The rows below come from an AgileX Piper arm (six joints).
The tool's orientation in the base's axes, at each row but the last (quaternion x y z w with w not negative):
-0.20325 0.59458 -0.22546 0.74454
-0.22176 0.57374 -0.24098 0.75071
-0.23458 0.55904 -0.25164 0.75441
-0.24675 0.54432 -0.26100 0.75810
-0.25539 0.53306 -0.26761 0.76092
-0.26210 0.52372 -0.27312 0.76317
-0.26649 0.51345 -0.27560 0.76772
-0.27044 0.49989 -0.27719 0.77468
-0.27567 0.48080 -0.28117 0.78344
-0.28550 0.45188 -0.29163 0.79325
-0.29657 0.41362 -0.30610 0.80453
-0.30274 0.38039 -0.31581 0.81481
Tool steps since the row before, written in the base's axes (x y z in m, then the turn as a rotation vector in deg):
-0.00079 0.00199 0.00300 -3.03 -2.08 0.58
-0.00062 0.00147 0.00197 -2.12 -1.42 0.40
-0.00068 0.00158 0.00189 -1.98 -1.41 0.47
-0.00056 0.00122 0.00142 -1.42 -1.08 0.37
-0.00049 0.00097 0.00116 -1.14 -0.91 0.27
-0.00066 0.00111 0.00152 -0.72 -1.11 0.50
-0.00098 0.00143 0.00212 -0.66 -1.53 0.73
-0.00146 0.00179 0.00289 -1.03 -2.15 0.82
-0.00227 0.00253 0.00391 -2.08 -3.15 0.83
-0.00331 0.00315 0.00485 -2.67 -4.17 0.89
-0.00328 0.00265 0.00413 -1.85 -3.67 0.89
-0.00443 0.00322 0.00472 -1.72 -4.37 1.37
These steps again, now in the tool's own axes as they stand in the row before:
-0.00368 -0.00016 -0.00007 0.16 -2.31 -2.91
-0.00253 -0.00011 -0.00004 0.10 -1.59 -2.04
-0.00255 -0.00007 -0.00004 0.07 -1.61 -1.88
-0.00195 -0.00010 -0.00002 0.07 -1.23 -1.35
-0.00158 -0.00014 -0.00001 0.11 -1.00 -1.09
-0.00196 -0.00034 -0.00002 0.22 -1.24 -0.65
-0.00267 -0.00060 -0.00004 0.39 -1.68 -0.57
-0.00356 -0.00099 -0.00007 0.64 -2.24 -0.97
-0.00499 -0.00140 -0.00015 0.94 -3.12 -2.08
-0.00633 -0.00205 -0.00025 1.39 -3.97 -2.77
-0.00550 -0.00214 -0.00019 1.41 -3.44 -1.96
-0.00669 -0.00273 -0.00029 1.79 -4.19 -1.78

